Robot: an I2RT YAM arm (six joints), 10 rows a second.
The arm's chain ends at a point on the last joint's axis. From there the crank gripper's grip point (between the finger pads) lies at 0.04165 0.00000 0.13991 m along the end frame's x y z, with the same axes.
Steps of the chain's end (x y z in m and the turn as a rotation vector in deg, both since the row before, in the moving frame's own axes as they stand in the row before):
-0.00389, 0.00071, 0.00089, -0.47, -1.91, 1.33
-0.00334, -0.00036, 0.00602, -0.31, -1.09, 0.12
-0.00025, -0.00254, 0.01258, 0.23, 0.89, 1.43
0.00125, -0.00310, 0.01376, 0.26, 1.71, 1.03
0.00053, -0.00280, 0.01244, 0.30, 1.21, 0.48
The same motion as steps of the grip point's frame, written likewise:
-0.00860, 0.00278, 0.00219, -0.47, -1.91, 1.33
-0.00601, 0.00048, 0.00678, -0.31, -1.09, 0.12
0.00191, -0.00203, 0.01192, 0.23, 0.89, 1.43
0.00541, -0.00295, 0.01246, 0.26, 1.71, 1.03
0.00348, -0.00317, 0.01153, 0.30, 1.21, 0.48

